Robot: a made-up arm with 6 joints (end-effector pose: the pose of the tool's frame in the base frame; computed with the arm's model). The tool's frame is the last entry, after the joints.
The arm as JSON. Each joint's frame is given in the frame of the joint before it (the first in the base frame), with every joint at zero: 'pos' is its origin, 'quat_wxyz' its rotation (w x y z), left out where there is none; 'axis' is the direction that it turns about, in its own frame. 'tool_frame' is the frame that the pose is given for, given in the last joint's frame.
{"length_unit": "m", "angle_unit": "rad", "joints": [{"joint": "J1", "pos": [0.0, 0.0, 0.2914], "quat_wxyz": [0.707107, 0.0, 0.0, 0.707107], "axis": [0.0, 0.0, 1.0]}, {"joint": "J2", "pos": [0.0, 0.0, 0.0], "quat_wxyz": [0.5, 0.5, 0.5, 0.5], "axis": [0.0, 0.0, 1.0]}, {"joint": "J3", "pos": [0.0, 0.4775, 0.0], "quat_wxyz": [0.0, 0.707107, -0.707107, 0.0], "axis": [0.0, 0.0, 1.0]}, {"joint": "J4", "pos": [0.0, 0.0, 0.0], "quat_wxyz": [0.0, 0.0, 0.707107, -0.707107], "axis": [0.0, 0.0, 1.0]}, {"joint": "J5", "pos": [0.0, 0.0, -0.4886], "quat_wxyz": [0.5, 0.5, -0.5, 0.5], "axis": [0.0, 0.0, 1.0]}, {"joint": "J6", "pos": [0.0, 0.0, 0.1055], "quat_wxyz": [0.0, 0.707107, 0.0, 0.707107], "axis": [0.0, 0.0, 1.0]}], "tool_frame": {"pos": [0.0, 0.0, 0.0], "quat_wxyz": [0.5, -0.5, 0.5, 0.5]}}
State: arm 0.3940 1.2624 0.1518 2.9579 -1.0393 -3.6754
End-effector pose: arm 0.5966 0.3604 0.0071 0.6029 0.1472 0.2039
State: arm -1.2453 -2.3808 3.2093 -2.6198 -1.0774 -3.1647
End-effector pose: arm 0.0908 0.0169 -0.4071 -0.4777 -0.1229 -0.8105
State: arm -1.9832 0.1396 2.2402 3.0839 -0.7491 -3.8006
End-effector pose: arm 0.1709 0.1279 1.1828 -1.9159 -1.4642 0.1952
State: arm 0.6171 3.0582 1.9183 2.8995 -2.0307 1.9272
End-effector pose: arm 0.1584 0.2379 -0.6178 1.3887 -0.5559 0.8192
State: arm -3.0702 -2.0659 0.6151 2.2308 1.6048 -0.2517
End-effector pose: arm 0.8972 -0.0007 0.2070 1.1374 -1.9579 -0.3133
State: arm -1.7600 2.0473 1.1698 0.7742 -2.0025 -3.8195
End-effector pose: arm -0.2233 -0.7649 -0.2563 0.5970 1.1997 1.7565
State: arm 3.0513 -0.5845 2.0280 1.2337 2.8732 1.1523
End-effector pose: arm 0.7357 -0.0316 0.8503 0.9134 -0.2568 -2.8543
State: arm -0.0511 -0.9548 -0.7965 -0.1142 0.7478 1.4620
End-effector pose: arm 0.0892 -0.1095 0.6324 -1.2634 -0.6689 -0.7182
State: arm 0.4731 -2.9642 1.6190 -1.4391 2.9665 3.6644
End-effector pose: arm -0.2170 -0.1267 -0.6497 1.4216 -1.0838 1.0557
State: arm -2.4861 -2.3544 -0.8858 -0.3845 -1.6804 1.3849
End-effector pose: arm 0.1378 0.2293 0.4364 -0.5967 1.4306 -1.5924
